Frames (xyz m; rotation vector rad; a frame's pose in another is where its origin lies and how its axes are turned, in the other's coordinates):
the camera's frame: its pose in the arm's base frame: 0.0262 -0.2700 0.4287 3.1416 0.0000 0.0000
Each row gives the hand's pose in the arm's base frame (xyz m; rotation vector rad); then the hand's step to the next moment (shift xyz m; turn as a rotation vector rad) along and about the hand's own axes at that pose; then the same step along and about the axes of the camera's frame.
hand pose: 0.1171 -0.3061 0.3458 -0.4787 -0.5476 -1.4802
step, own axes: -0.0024 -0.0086 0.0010 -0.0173 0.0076 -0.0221
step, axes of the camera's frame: -0.0087 -0.0022 0.0010 0.0085 -0.0005 0.0278
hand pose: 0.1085 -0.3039 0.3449 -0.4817 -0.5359 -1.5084
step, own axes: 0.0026 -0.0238 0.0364 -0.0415 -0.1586 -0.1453
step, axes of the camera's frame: -0.0250 -0.0197 -0.0298 -0.1534 0.0569 0.1457
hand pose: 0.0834 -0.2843 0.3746 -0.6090 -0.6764 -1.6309
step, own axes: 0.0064 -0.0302 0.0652 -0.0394 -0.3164 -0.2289
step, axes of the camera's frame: -0.0294 -0.0463 -0.0468 -0.3114 0.0991 0.2175
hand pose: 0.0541 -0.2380 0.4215 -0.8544 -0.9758 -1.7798
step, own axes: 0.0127 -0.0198 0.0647 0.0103 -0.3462 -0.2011
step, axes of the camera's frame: -0.0137 -0.0578 -0.0348 -0.3525 0.0851 0.1701
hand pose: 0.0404 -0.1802 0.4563 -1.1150 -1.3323 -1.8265
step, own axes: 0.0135 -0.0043 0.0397 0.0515 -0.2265 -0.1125
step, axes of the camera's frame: 0.0010 -0.0391 -0.0156 -0.2459 0.0374 0.0689
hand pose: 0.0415 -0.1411 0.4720 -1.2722 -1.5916 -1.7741
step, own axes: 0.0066 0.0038 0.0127 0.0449 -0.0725 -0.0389
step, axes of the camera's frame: 0.0042 -0.0126 -0.0065 -0.0934 0.0076 -0.0021
